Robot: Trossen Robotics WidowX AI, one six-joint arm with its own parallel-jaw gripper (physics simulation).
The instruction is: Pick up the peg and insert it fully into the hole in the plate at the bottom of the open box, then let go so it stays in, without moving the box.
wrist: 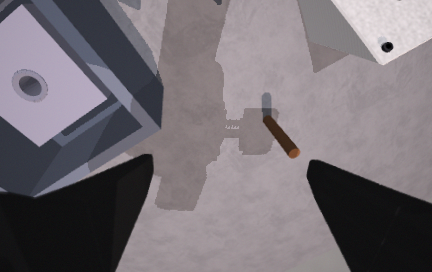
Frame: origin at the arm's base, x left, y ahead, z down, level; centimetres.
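Where they show: gripper, fingertip midpoint: (231,165).
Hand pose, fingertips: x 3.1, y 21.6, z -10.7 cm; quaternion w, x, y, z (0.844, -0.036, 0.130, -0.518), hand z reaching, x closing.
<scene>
Things, the pixels of their top centre, and the offset from my fingertips. "spot": a spot on its surface instead. Level surfaces: height alone.
- brown peg, top centre: (294,153) dy -6.1, dx +10.5, dz +8.8 cm
- open blue-grey box, surface spot: (145,131) spot: dy +5.4, dx -0.6, dz +7.0 cm
- pale plate, top centre: (28,87) dy +13.0, dx -7.3, dz +10.7 cm
- table, surface height: dz +16.8 cm
The brown peg (280,136) stands on the table right of the view's middle, its orange-brown top end toward the lower right. My gripper (231,165) is open, its two black fingers wide apart at the bottom of the view, with nothing between the tips. The peg shows beyond the fingertips, nearer the right finger. The open blue-grey box (145,131) is at the left, partly cut off by the view's edge and partly behind the left finger. Inside it lies the pale plate (62,97) with a round, ringed hole (30,86).
A white speckled block (367,25) with grey sides and a small black round spot is at the upper right, cut off by the view's edge. The arm's shadow falls across the table (250,210) between the box and the peg.
</scene>
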